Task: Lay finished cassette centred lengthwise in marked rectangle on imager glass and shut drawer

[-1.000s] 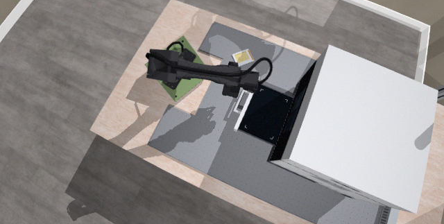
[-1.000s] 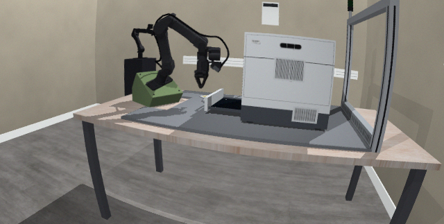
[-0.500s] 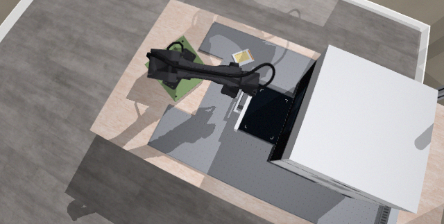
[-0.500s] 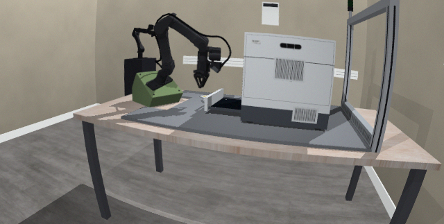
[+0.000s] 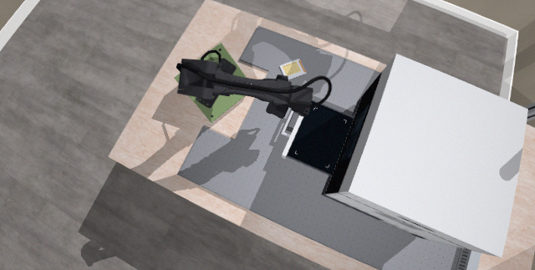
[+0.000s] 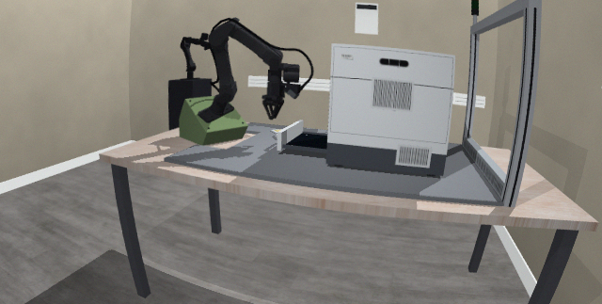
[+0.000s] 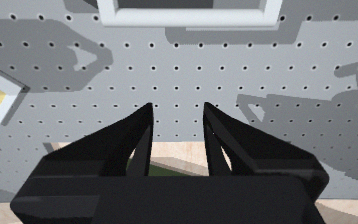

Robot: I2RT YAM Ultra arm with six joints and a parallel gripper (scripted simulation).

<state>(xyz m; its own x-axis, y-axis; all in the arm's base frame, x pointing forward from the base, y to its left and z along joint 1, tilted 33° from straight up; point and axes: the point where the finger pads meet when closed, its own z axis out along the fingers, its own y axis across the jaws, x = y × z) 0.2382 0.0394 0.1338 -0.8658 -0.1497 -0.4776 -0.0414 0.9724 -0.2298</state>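
Right now my hand is 5 cm past the cassette FINISHED, 24 cm to the right of it and 11 cm above it. From my hand the other things lie so: drawer: 20 cm ahead, 7 cm below.
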